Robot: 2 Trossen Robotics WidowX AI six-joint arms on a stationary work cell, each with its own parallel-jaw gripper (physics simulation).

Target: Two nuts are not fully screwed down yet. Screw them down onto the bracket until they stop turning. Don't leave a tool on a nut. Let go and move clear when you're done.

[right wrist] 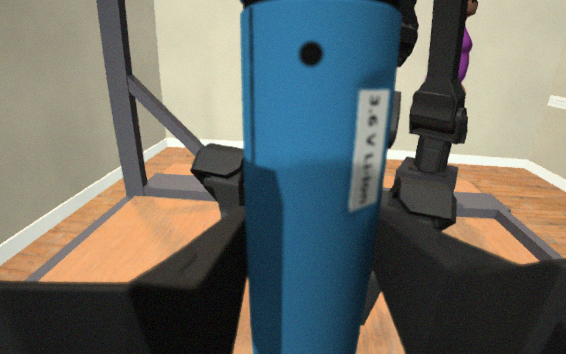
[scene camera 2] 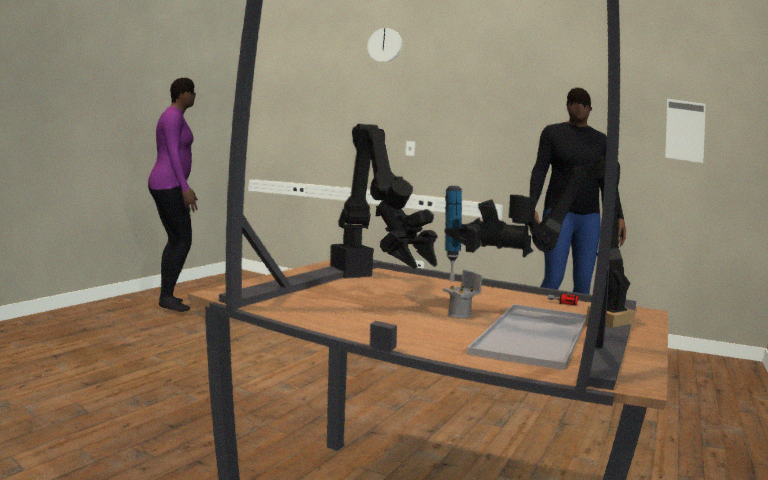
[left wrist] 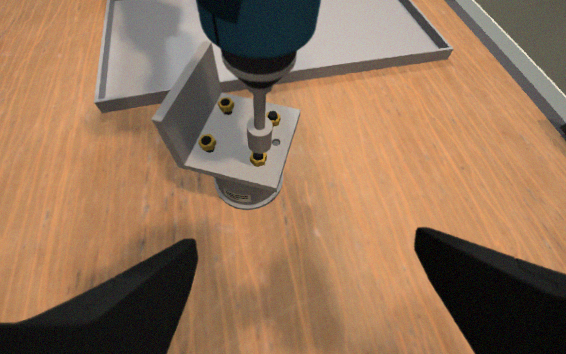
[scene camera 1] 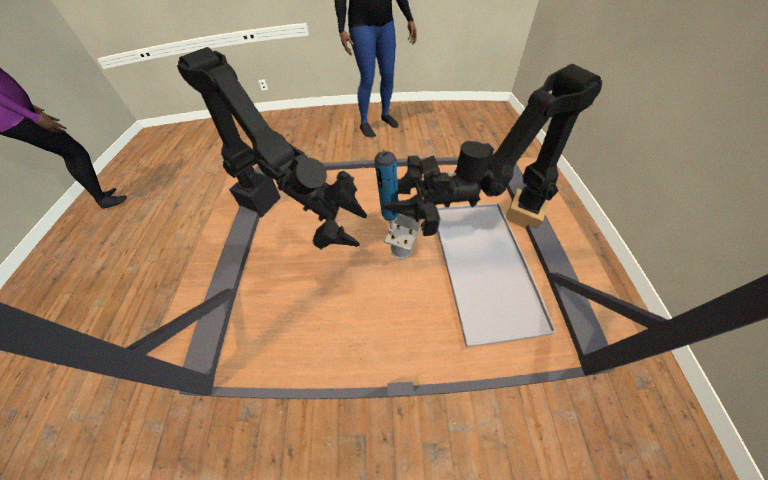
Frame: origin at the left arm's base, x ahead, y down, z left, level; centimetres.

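Seen in the pictures: left gripper, fingertip midpoint: (scene camera 2: 426,266) (left wrist: 306,243) (scene camera 1: 362,230); right gripper, fingertip midpoint: (right wrist: 305,214) (scene camera 2: 447,229) (scene camera 1: 381,198); left arm's base at its link origin: (right wrist: 428,168) (scene camera 2: 352,246) (scene camera 1: 250,183); right arm's base at its link origin: (scene camera 2: 612,308) (scene camera 1: 529,204).
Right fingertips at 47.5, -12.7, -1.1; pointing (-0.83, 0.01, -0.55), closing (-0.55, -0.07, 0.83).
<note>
Offsets run from my right fingertips to a thing's top centre, as dx, dy, dz.
The grey bracket (scene camera 1: 402,236) (scene camera 2: 471,281) (left wrist: 235,131) sits on a round grey stand (scene camera 1: 401,252) (scene camera 2: 459,305) (left wrist: 247,194). Brass nuts show on it in the left wrist view: one at the upper left (left wrist: 226,104), one at the lower left (left wrist: 207,142), one at the upper right (left wrist: 273,118) and one at the lower right (left wrist: 258,159). My right gripper (right wrist: 305,214) is shut on a blue electric screwdriver {+1.3, -11.1, +0.8} (scene camera 1: 387,183) (scene camera 2: 453,217) (left wrist: 259,25) (right wrist: 320,125), held upright. Its socket (left wrist: 259,136) appears just above the lower right nut; contact is unclear. My left gripper (scene camera 1: 362,229) (scene camera 2: 425,266) (left wrist: 306,243) is open and empty, left of the bracket.
A grey tray {+26.6, +20.1, +8.7} (scene camera 1: 492,283) (scene camera 2: 518,361) (left wrist: 375,64) lies right of the bracket in the scene views. A red tool {+9.4, +18.8, +40.6} (scene camera 2: 568,299) lies behind the tray. A dark block {+17.8, +16.0, -29.4} (scene camera 2: 383,335) is at the table's front edge. Dark frame posts (scene camera 2: 240,141) rise around the table.
</note>
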